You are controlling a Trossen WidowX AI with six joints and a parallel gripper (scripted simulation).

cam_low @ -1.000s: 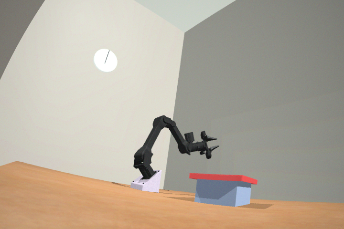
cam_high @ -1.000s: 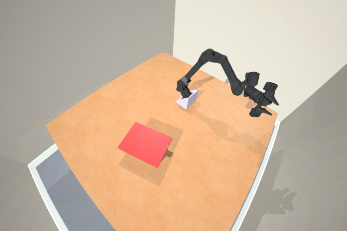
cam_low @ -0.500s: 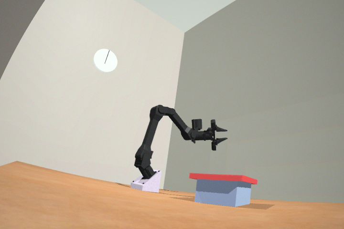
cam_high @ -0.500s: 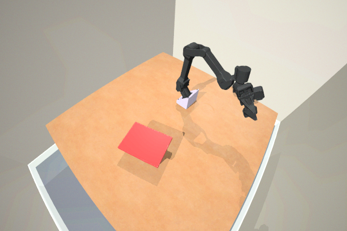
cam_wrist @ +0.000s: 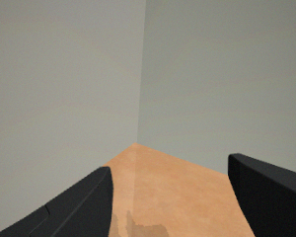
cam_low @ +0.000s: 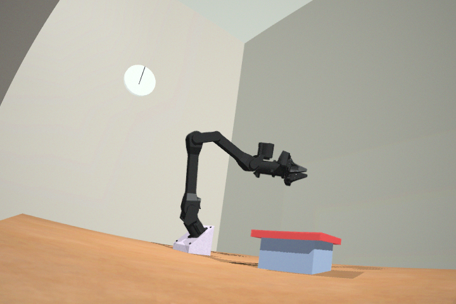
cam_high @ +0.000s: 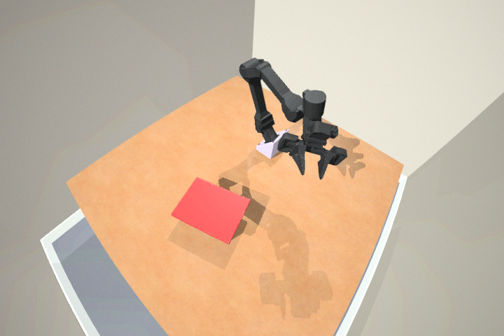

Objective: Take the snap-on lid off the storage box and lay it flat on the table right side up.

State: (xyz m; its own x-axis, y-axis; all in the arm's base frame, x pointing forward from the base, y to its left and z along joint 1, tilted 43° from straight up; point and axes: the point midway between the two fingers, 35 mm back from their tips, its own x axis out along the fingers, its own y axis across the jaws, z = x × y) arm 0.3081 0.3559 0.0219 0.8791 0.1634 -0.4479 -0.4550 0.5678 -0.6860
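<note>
The red lid is 140 mm ahead of my gripper tip, 260 mm to the right of it and 270 mm below it. From my gripper tip the other things lie so: blue-grey storage box: 140 mm ahead, 260 mm to the right, 320 mm below.
</note>
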